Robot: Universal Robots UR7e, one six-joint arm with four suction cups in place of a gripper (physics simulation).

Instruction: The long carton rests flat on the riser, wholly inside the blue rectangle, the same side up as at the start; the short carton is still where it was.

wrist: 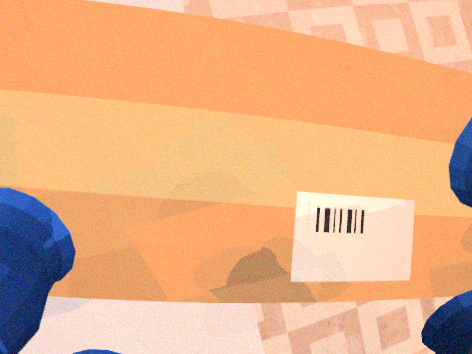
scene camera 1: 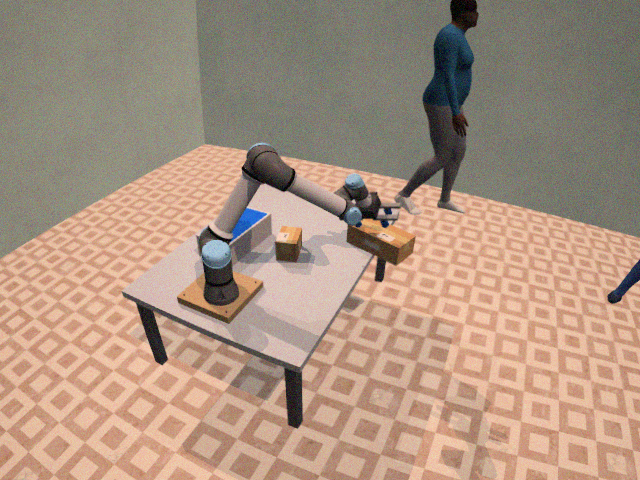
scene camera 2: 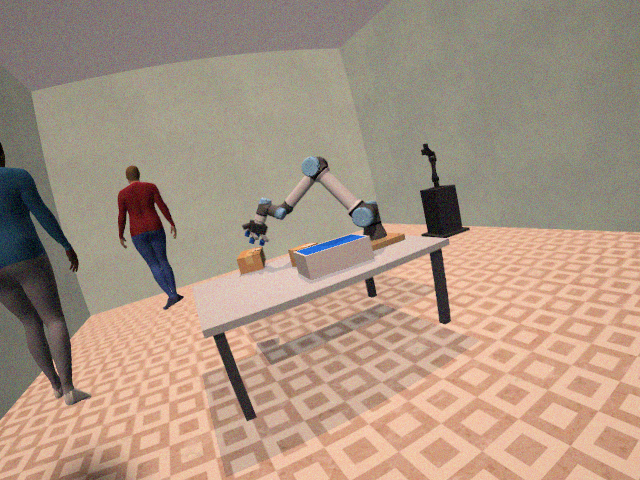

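Pixels of known places: hand at its tool point: [wrist: 272,294] [scene camera 2: 254,240]; arm's base at its link origin: [scene camera 1: 221,294] [scene camera 2: 375,237].
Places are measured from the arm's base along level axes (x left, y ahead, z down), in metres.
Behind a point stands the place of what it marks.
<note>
The long carton [scene camera 1: 380,244] @[z -0.042, x -0.411, y 0.665 m] [scene camera 2: 251,260] @[z -0.039, x -0.220, y 0.763 m] [wrist: 234,105] @[z -0.069, x -0.356, y 0.782 m] lies flat at the table's far corner, partly overhanging the edge, its barcode label [wrist: 350,239] @[z -0.069, x -0.417, y 0.702 m] facing up. My suction gripper [scene camera 1: 387,216] [scene camera 2: 255,238] @[z -0.144, x -0.346, y 0.705 m] hangs close above its top, holding nothing. One blue suction cup [wrist: 64,246] shows at the left edge of the wrist view. The short carton [scene camera 1: 289,243] @[z -0.068, x -0.071, y 0.397 m] [scene camera 2: 299,248] @[z -0.065, x -0.007, y 0.483 m] stands mid-table, beside the grey riser [scene camera 1: 253,237] @[z -0.029, x 0.145, y 0.391 m] [scene camera 2: 332,261] @[z -0.020, x 0.347, y 0.409 m]. The blue rectangle [scene camera 1: 248,223] @[z -0.087, x 0.187, y 0.408 m] [scene camera 2: 330,244] @[z -0.087, x 0.254, y 0.371 m] on top of the riser is bare.
The arm's base stands on a wooden plate [scene camera 1: 223,305] @[z -0.003, x -0.060, y -0.051 m] near the table's [scene camera 1: 294,310] @[z 0.033, x -0.290, y 0.124 m] [scene camera 2: 242,295] @[z 0.033, x 0.266, y 0.875 m] front left. A person in blue [scene camera 1: 449,110] walks behind the table. A person in red [scene camera 2: 147,233] walks at the left. A black pedestal [scene camera 2: 440,210] stands at the far right.
</note>
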